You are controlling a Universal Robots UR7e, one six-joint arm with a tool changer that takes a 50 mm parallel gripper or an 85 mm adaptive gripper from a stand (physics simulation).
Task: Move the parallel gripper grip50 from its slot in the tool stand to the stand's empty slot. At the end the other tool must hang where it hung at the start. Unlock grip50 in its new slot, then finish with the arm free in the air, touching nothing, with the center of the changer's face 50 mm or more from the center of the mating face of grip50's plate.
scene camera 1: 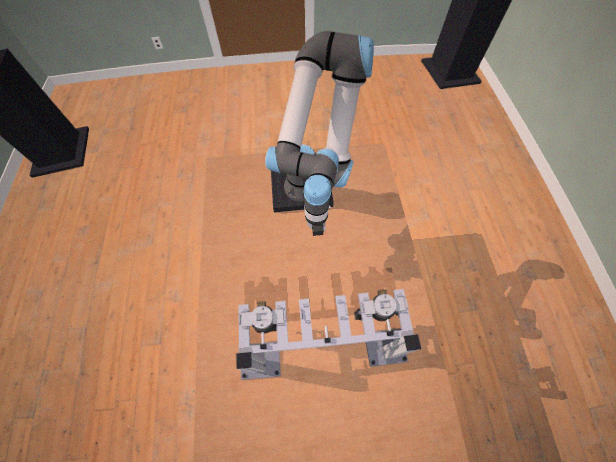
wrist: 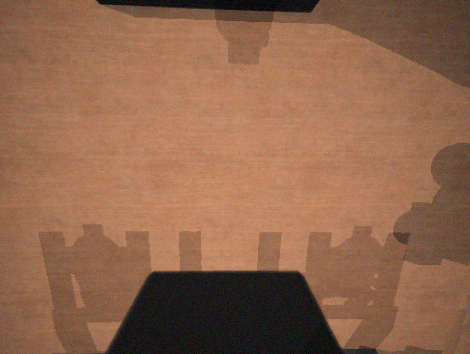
Scene:
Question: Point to a tool stand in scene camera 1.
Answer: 260, 360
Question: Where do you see a grip50 gripper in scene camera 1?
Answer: At 263, 319

